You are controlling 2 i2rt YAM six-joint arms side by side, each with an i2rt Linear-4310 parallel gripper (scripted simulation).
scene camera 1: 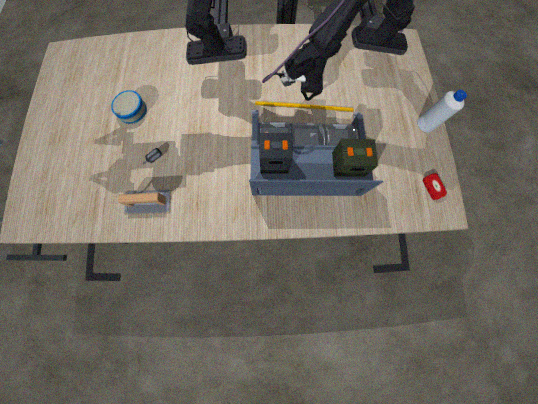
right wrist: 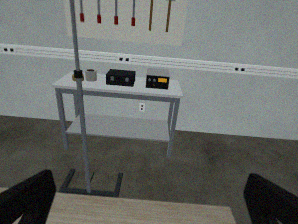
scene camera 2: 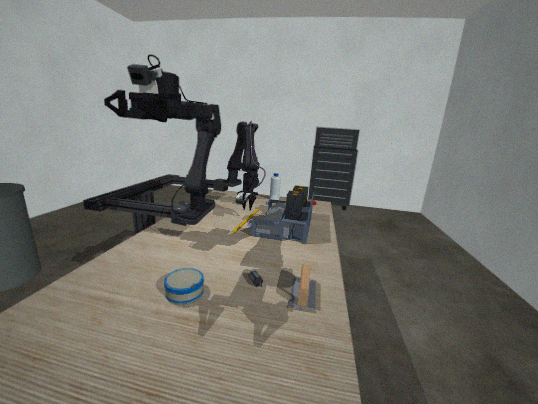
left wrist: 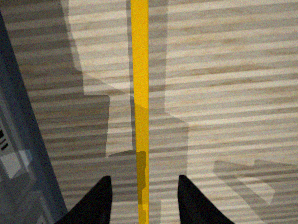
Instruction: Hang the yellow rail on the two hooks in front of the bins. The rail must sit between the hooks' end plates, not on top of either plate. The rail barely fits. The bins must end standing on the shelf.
I see my left gripper, my right gripper, a blue-rimmed tin, a blue-grey shelf, a wooden-handled float and a white bottle.
My right gripper also shows in the right wrist view.
